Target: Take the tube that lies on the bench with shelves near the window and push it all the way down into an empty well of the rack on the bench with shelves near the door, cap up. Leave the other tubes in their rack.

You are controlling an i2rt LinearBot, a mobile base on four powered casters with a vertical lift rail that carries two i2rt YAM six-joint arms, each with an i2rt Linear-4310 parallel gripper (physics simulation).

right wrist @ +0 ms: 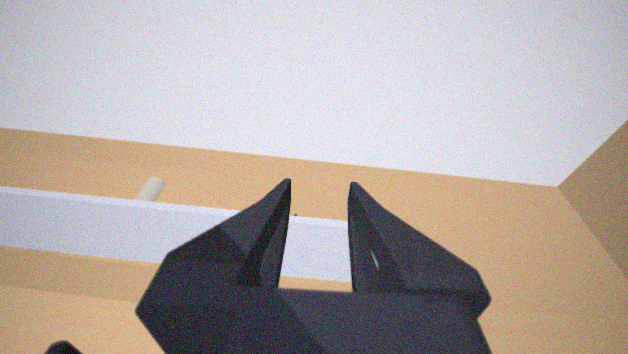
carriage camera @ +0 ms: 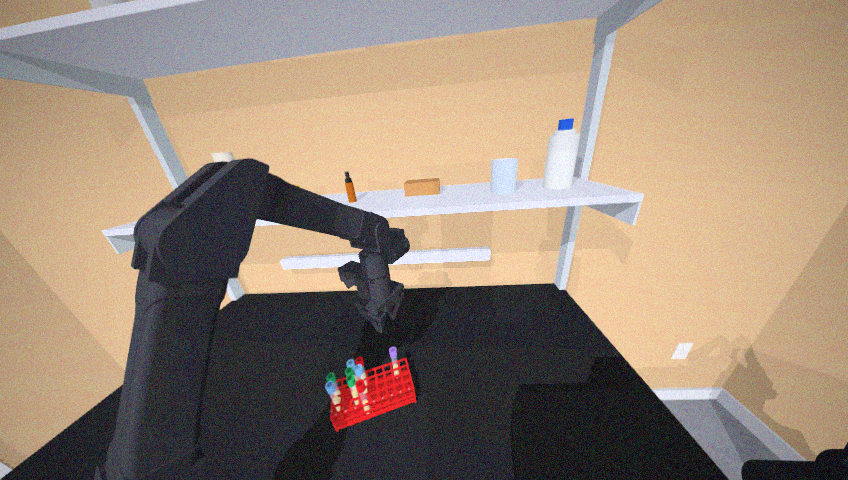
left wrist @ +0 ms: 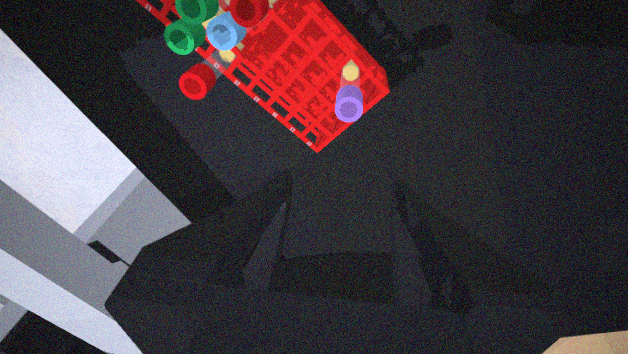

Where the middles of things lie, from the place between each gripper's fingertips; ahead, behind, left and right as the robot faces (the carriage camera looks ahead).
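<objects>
The red rack [carriage camera: 386, 393] is 250 mm ahead of my right hand and 500 mm to the left of it, and it is 590 mm below it.
My left hand is 5 cm past the red rack, 5 cm to the right of it and 17 cm above it. Going by its middle, the red rack is nearer to my left hand than to my right hand.
</objects>
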